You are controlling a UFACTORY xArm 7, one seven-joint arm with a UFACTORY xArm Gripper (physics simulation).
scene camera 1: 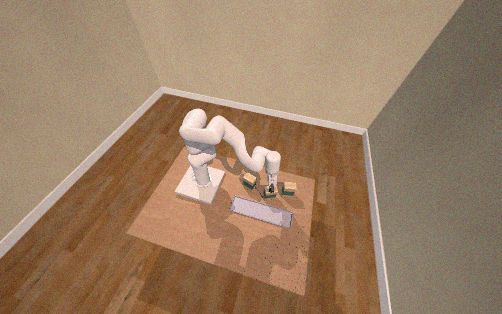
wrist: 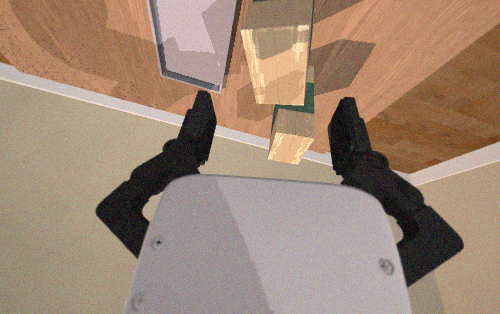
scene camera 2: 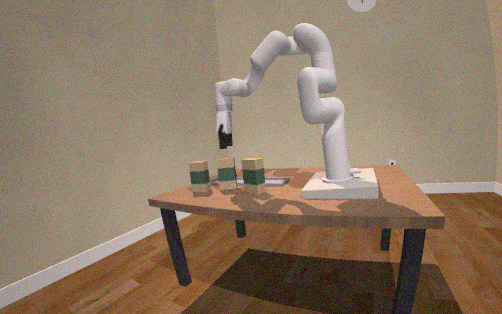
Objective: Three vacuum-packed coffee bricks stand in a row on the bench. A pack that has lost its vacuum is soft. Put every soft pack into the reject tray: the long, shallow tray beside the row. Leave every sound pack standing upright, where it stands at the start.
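Pixels of known places: gripper, fingertip midpoint: [scene camera 1: 270,185] [wrist: 272,109] [scene camera 2: 226,147]; arm's base, link origin: [scene camera 1: 203,180] [scene camera 2: 337,178].
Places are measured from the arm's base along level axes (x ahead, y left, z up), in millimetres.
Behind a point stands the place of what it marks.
Note:
Three tan coffee packs with green bands stand upright in a row: the one nearest the robot base [scene camera 1: 249,180] [scene camera 2: 253,176], the middle one [scene camera 1: 270,194] {x 492, y -15, z 70 mm} [scene camera 2: 226,174] {x 477, y 35, z 34 mm} [wrist: 280,57] {x 474, y 6, z 102 mm} and the one farthest from the base [scene camera 1: 289,189] {x 605, y 42, z 94 mm} [scene camera 2: 199,177] {x 590, y 90, z 32 mm} [wrist: 291,137] {x 575, y 59, z 101 mm}. The frames do not show which are soft. My gripper [scene camera 1: 271,189] {x 479, y 6, z 153 mm} [scene camera 2: 226,147] {x 479, y 6, z 153 mm} [wrist: 272,109] {x 479, y 6, z 153 mm} is open and empty, pointing down a little above the middle pack. In the wrist view that pack's top shows between the fingers. The long, shallow reject tray [scene camera 1: 261,212] {x 460, y -108, z -37 mm} [scene camera 2: 280,181] {x 281, y -119, z -37 mm} [wrist: 187,60] {x 623, y -117, z -37 mm} lies beside the row and is empty where it shows.
The packs and tray are on a wooden bench [scene camera 1: 175,225] {x -54, y -335, z -40 mm} [scene camera 2: 350,207] {x -51, y 205, z -40 mm}. The arm's white base plate [scene camera 1: 187,194] {x -57, y -135, z 5 mm} [scene camera 2: 340,192] {x -16, y 123, z -17 mm} stands on it, off the base-side end of the row. The outer two packs stand close on either side of the middle one.

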